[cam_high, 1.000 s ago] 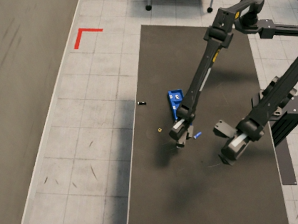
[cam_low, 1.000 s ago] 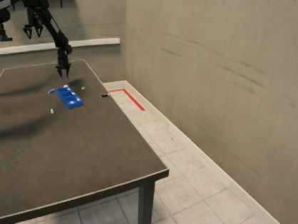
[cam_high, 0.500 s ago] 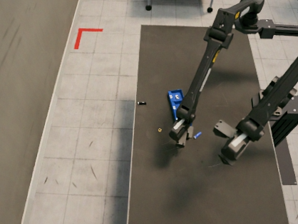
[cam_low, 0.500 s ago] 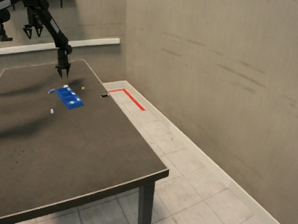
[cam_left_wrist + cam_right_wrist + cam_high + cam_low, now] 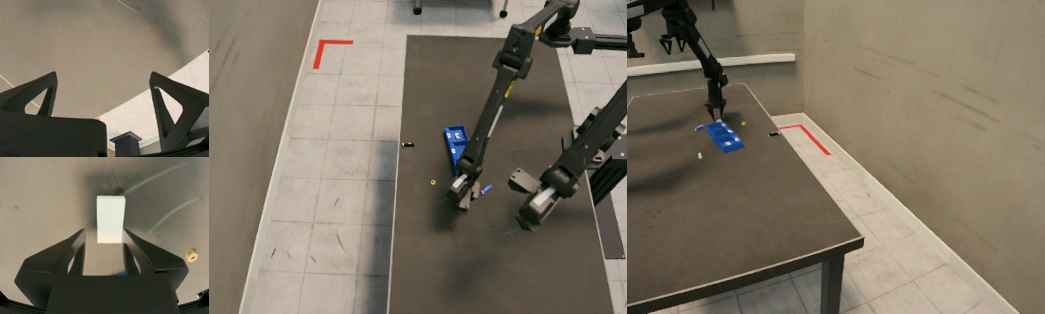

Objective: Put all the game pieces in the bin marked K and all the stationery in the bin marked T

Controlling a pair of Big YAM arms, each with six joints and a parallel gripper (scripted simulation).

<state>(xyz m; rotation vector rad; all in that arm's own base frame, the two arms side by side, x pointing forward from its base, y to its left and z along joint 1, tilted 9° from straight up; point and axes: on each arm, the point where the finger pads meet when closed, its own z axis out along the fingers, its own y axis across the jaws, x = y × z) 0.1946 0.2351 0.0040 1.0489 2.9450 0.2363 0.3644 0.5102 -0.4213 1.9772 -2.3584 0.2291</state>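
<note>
Now: the blue bin 22 cm to the right of my right hand. Also, from my right hand: white block 2 cm below, 1 cm to the left, 1 cm ahead; yellow ring 12 cm ahead, 7 cm to the right, 2 cm below; black item 25 cm to the right, 22 cm ahead, 1 cm below.
</note>
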